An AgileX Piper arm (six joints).
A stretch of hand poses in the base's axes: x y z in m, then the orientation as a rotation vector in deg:
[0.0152 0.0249 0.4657 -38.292 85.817 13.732]
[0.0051 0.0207 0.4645 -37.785 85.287 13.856]
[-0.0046 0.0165 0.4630 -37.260 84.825 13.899]
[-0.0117 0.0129 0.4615 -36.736 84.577 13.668]
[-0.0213 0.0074 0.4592 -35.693 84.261 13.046]
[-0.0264 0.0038 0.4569 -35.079 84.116 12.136]
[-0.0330 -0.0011 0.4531 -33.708 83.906 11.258]
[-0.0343 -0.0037 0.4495 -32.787 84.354 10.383]
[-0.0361 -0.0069 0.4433 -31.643 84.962 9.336]
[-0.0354 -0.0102 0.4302 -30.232 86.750 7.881]
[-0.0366 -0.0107 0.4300 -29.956 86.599 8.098]
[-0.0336 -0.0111 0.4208 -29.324 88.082 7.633]
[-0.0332 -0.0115 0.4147 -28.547 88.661 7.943]
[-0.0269 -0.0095 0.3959 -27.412 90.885 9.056]
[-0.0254 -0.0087 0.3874 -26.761 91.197 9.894]
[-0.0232 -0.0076 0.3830 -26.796 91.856 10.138]
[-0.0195 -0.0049 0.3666 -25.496 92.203 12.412]
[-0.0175 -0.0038 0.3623 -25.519 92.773 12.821]
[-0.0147 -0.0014 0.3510 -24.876 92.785 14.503]
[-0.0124 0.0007 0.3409 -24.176 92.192 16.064]
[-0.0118 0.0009 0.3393 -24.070 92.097 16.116]
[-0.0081 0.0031 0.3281 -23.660 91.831 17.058]
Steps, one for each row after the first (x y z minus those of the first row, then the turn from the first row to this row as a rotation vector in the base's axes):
[-0.0101 -0.0042 -0.0012 0.536 -0.477 -0.124]
[-0.0198 -0.0084 -0.0027 1.022 -0.917 -0.323]
[-0.0269 -0.0120 -0.0042 1.299 -1.245 -0.736]
[-0.0365 -0.0175 -0.0065 1.716 -1.781 -1.695]
[-0.0416 -0.0211 -0.0088 1.637 -2.228 -2.604]
[-0.0482 -0.0260 -0.0126 2.095 -2.749 -3.953]
[-0.0495 -0.0286 -0.0162 2.093 -2.632 -5.157]
[-0.0513 -0.0318 -0.0224 2.095 -2.417 -6.637]
[-0.0506 -0.0351 -0.0355 1.741 -1.211 -8.764]
[-0.0518 -0.0356 -0.0357 2.086 -1.294 -8.774]
[-0.0488 -0.0360 -0.0449 1.863 -0.050 -9.737]
[-0.0484 -0.0364 -0.0510 2.408 0.574 -10.141]
[-0.0421 -0.0344 -0.0698 3.228 2.984 -10.580]
[-0.0406 -0.0336 -0.0783 4.054 3.525 -10.529]
[-0.0384 -0.0325 -0.0827 4.000 4.218 -10.480]
[-0.0347 -0.0298 -0.0991 6.050 5.237 -9.957]
[-0.0327 -0.0287 -0.1034 6.116 5.898 -9.798]
[-0.0299 -0.0263 -0.1147 7.480 6.439 -9.168]
[-0.0276 -0.0242 -0.1248 8.971 6.388 -8.532]
[-0.0270 -0.0240 -0.1264 9.095 6.316 -8.547]
[-0.0233 -0.0218 -0.1376 9.961 6.377 -8.171]

